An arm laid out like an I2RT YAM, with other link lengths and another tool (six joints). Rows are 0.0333 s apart.
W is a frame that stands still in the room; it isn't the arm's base.
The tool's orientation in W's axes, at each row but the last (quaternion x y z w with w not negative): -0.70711, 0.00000, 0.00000, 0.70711; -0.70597, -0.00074, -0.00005, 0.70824; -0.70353, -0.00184, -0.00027, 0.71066; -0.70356, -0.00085, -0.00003, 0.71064; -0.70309, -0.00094, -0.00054, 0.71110; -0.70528, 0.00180, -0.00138, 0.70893; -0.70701, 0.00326, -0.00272, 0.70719; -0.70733, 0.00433, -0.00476, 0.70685; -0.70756, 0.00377, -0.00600, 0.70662; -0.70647, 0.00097, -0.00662, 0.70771; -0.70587, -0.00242, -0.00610, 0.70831; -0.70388, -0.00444, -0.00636, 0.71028
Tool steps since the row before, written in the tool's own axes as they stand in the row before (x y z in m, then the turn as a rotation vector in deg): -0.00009, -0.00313, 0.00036, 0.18, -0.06, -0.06; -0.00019, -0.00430, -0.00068, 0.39, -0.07, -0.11; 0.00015, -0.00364, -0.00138, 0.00, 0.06, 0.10; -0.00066, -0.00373, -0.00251, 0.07, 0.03, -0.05; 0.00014, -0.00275, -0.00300, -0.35, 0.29, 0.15; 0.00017, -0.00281, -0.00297, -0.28, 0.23, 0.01; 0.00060, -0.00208, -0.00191, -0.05, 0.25, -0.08; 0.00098, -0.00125, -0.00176, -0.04, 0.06, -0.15; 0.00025, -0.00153, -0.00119, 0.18, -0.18, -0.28; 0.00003, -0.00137, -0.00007, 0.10, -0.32, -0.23; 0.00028, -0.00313, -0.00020, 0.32, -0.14, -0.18; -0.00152, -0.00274, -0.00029, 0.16, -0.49, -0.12
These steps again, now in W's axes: -0.00009, 0.00036, 0.00313, 0.18, -0.06, 0.06; -0.00019, -0.00069, 0.00430, 0.39, -0.11, 0.07; 0.00014, -0.00142, 0.00363, 0.00, 0.10, -0.06; -0.00066, -0.00255, 0.00370, 0.07, -0.05, -0.03; 0.00014, -0.00303, 0.00272, -0.35, 0.15, -0.29; 0.00016, -0.00299, 0.00279, -0.28, 0.01, -0.23; 0.00059, -0.00192, 0.00208, -0.05, -0.08, -0.25; 0.00096, -0.00177, 0.00125, -0.04, -0.15, -0.06; 0.00023, -0.00119, 0.00153, 0.18, -0.28, 0.18; 0.00002, -0.00007, 0.00137, 0.09, -0.23, 0.32; 0.00024, -0.00021, 0.00313, 0.32, -0.18, 0.14; -0.00156, -0.00031, 0.00271, 0.15, -0.12, 0.49
